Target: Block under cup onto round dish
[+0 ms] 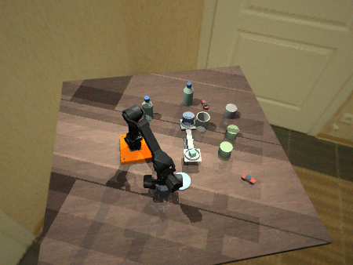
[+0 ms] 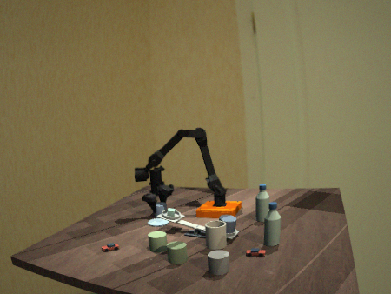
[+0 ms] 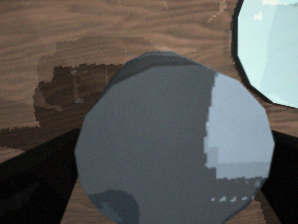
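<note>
My gripper tip is now 1 cm to the left of the blue-grey cup and 1 cm below it. Round my gripper tip: pale green block 20 cm ahead, 12 cm to the left, 6 cm above; then pale blue round dish 10 cm ahead, 3 cm to the left, 3 cm below; then balance beam 24 cm to the left, 23 cm ahead, 1 cm above.
</note>
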